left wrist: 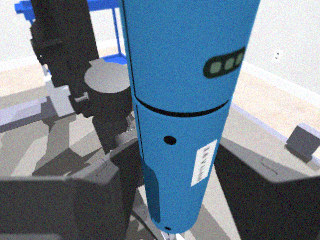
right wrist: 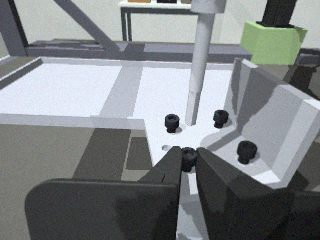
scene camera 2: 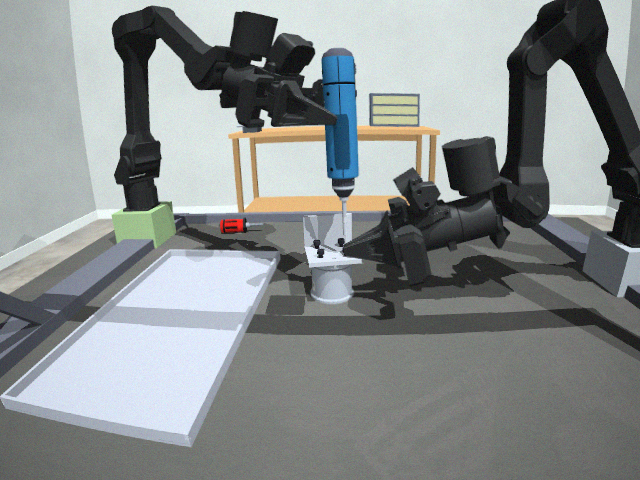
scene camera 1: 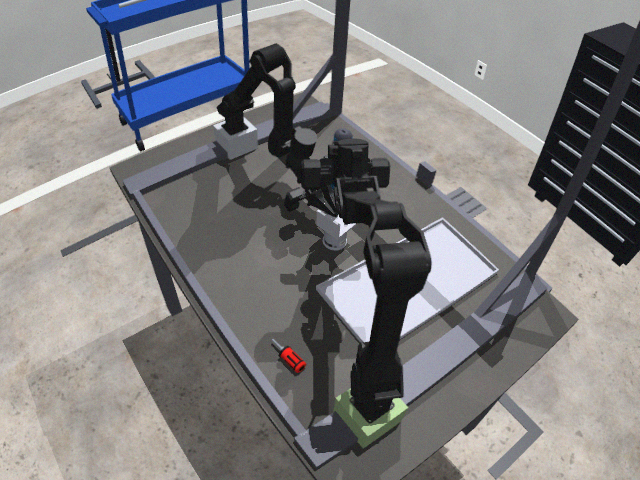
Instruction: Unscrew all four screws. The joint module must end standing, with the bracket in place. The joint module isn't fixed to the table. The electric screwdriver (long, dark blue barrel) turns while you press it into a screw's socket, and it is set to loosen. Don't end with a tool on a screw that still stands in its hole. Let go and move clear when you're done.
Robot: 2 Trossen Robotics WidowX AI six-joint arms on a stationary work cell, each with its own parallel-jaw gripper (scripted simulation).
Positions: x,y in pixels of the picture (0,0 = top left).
Labels:
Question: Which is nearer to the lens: the white bracket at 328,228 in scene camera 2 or the white tray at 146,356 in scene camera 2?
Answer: The white tray.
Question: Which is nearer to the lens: the white bracket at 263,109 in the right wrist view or the white tray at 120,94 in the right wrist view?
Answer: The white bracket.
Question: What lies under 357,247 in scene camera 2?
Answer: My right gripper.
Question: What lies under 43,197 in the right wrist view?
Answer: My right gripper.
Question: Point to a white tray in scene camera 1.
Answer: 457,266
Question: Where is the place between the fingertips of my left gripper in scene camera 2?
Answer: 345,120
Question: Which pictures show the white tray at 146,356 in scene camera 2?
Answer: The right wrist view, scene camera 2 and scene camera 1 only.

